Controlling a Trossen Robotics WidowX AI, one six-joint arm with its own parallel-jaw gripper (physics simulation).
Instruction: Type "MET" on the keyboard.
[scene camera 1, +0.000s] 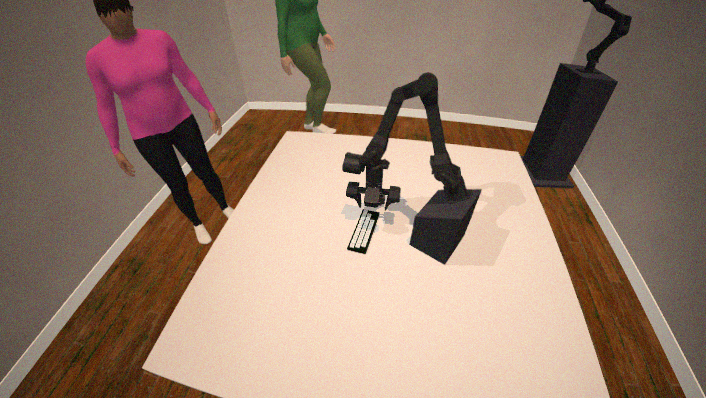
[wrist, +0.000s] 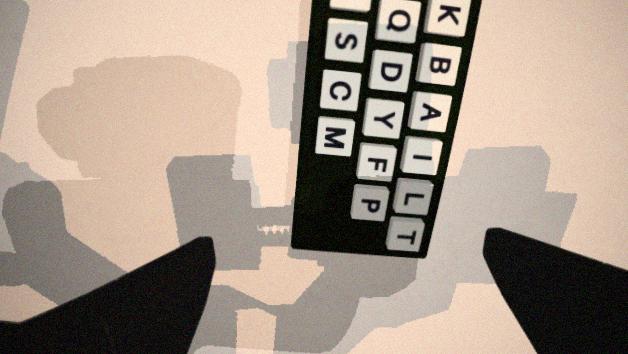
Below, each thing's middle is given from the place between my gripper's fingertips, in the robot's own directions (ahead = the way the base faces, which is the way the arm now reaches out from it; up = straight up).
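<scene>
I consider the key (wrist: 429, 111). Measured from my hand, it is 3 cm to the left, 4 cm ahead and 4 cm below.
</scene>
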